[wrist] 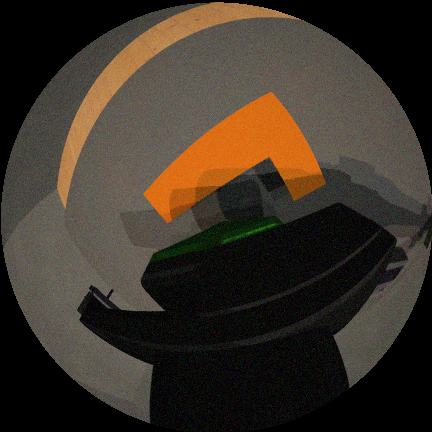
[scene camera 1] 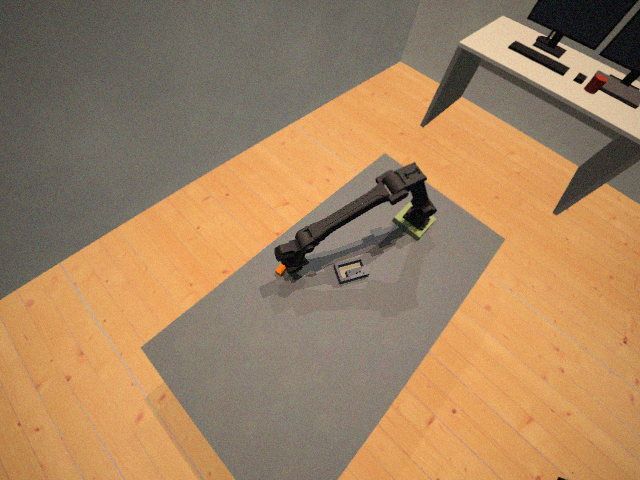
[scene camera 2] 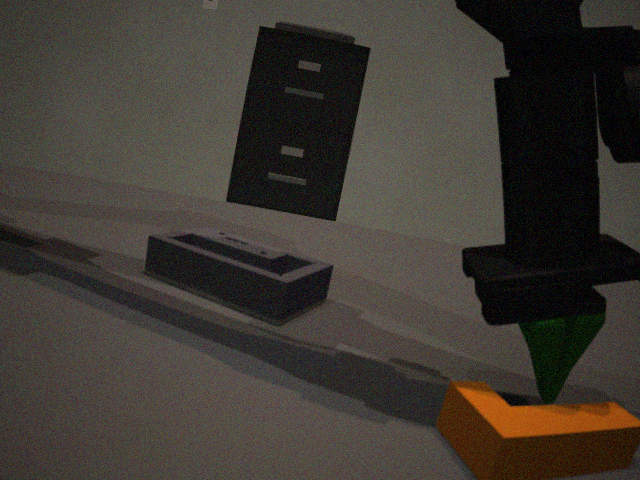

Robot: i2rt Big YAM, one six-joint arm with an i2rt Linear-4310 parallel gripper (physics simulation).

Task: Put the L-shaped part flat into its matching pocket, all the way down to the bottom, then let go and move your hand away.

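Frame: origin at the arm's base, x right, y ahead, z up, level; millimetres.
Where they show: gripper, between the fingertips: [wrist: 223,228] [scene camera 1: 290,274] [scene camera 2: 546,399]; arm's base, origin of its link: [scene camera 1: 416,218].
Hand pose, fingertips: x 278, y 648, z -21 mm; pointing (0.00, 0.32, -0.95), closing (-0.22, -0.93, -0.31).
Observation:
Things, the pixels of their centre, and the offset from my fingertips. Level surfaces: height alone.
- orange L-shaped part, middle of its body: [scene camera 2: 543,427] [wrist: 227,177] [scene camera 1: 288,266] dx +35, dy -24, dz -1 mm
- dark block with the L-shaped pocket, middle of its body: [scene camera 2: 238,269] [wrist: 381,274] [scene camera 1: 351,270] dx -192, dy -201, dz +3 mm
- grey mat, height of its surface: dz -16 mm
The orange L-shaped part [scene camera 1: 280,269] [scene camera 2: 563,439] [wrist: 250,125] lies flat on the grey mat. The dark block with the L-shaped pocket [scene camera 1: 339,274] [scene camera 2: 217,276] stands on the mat, to the left of the part in the second scene view and apart from it. My gripper [scene camera 2: 550,401] [wrist: 223,228] is shut and empty. Its green fingertips are together and point down beside the inner side of the L, close to its long arm; whether they touch it I cannot tell. In the first scene view the fingertips are hidden behind the wrist.
The arm's base stands on a light green plate [scene camera 1: 400,221] on the grey mat [scene camera 1: 289,361]. A dark cabinet [scene camera 2: 299,121] stands in the background of the second scene view. A white desk [scene camera 1: 496,38] with monitors, a keyboard and a red cup [scene camera 1: 596,83] stands beyond the mat.

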